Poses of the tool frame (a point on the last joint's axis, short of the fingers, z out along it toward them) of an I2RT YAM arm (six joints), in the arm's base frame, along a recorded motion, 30 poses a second.
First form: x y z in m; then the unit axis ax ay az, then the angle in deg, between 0 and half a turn.
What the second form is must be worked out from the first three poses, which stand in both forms.
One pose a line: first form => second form
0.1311 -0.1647 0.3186 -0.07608 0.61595 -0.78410 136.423 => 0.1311 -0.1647 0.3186 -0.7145 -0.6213 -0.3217 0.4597 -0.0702 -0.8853
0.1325 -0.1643 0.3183 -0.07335 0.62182 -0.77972 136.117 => 0.1325 -0.1643 0.3183 -0.7115 -0.6190 -0.3326 0.4620 -0.0554 -0.8851
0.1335 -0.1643 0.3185 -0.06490 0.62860 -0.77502 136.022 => 0.1335 -0.1643 0.3185 -0.7124 -0.6083 -0.3500 0.4680 -0.0401 -0.8828
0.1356 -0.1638 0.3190 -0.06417 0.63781 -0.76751 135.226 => 0.1356 -0.1638 0.3190 -0.7028 -0.6106 -0.3650 0.4706 -0.0143 -0.8822
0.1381 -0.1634 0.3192 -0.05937 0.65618 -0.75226 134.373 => 0.1381 -0.1634 0.3192 -0.6933 -0.6039 -0.3931 0.4715 0.0324 -0.8813
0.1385 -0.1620 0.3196 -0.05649 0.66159 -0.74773 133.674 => 0.1385 -0.1620 0.3196 -0.6852 -0.6040 -0.4071 0.4776 0.0494 -0.8772
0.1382 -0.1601 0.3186 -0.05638 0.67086 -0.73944 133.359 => 0.1382 -0.1601 0.3186 -0.6812 -0.6014 -0.4174 0.4738 0.0725 -0.8776
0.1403 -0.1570 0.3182 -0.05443 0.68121 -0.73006 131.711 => 0.1403 -0.1570 0.3182 -0.6604 -0.6067 -0.4424 0.4832 0.1074 -0.8689
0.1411 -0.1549 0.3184 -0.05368 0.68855 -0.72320 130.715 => 0.1411 -0.1549 0.3184 -0.6475 -0.6092 -0.4578 0.4871 0.1311 -0.8635
